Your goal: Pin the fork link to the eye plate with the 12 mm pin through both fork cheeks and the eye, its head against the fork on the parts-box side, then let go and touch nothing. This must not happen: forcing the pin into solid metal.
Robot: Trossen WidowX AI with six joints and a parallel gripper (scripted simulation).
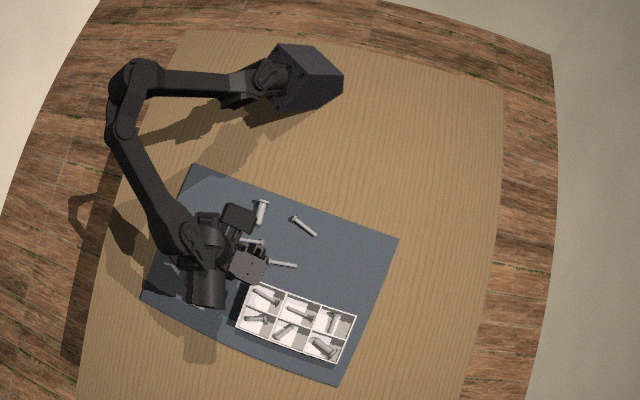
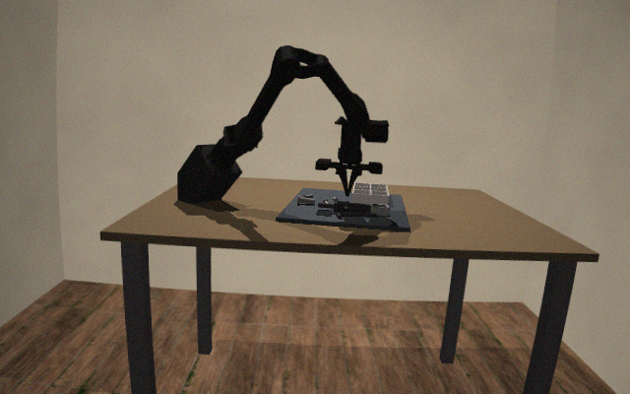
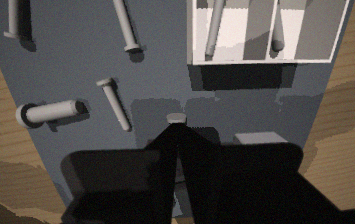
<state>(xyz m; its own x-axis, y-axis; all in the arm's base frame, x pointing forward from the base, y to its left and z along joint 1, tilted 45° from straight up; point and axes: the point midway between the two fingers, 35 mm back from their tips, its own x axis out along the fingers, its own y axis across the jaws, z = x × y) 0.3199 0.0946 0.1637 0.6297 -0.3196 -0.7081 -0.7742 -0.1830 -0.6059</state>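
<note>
The blue-grey work plate lies 50 mm to the left of my hand and 70 mm below it. Round my hand: eye plate 10 mm ahead, 50 mm to the right, 60 mm below; then white parts box 80 mm ahead, 150 mm to the left, 60 mm below.
</note>
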